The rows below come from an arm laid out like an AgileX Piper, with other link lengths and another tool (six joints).
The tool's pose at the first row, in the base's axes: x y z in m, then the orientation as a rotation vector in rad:
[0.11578 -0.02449 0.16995 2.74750 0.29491 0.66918]
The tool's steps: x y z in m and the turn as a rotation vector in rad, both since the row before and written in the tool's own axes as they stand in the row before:
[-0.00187 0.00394 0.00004 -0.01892 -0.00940 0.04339]
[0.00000 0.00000 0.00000 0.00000 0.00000 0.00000]
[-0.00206 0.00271 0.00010 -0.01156 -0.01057 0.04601]
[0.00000 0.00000 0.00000 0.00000 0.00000 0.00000]
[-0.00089 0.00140 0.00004 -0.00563 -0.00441 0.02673]
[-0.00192 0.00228 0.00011 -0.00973 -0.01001 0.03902]
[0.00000 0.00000 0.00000 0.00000 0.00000 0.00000]
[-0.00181 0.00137 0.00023 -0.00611 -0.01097 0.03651]
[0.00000 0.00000 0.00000 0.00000 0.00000 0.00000]
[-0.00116 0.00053 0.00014 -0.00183 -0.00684 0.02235]
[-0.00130 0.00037 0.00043 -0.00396 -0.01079 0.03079]
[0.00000 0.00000 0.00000 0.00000 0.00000 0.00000]
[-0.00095 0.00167 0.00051 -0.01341 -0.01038 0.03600]
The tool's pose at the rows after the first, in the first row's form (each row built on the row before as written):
[0.11467 -0.02868 0.17045 2.74540 0.22632 0.66648]
[0.11467 -0.02868 0.17045 2.74540 0.22632 0.66648]
[0.11312 -0.03171 0.17039 2.74992 0.15688 0.66298]
[0.11312 -0.03171 0.17039 2.74992 0.15688 0.66298]
[0.11240 -0.03320 0.17042 2.75241 0.11729 0.66329]
[0.11076 -0.03568 0.17021 2.75478 0.05813 0.65840]
[0.11076 -0.03568 0.17021 2.75478 0.05813 0.65840]
[0.10920 -0.03725 0.16965 2.75940 0.00341 0.65182]
[0.10920 -0.03725 0.16965 2.75940 0.00341 0.65182]
[0.10819 -0.03788 0.16918 2.76364 -0.02955 0.64783]
[0.10718 -0.03842 0.16835 2.76799 -0.07578 0.64003]
[0.10718 -0.03842 0.16835 2.76799 -0.07578 0.64003]
[0.10634 -0.04018 0.16796 2.76300 -0.13193 0.63194]

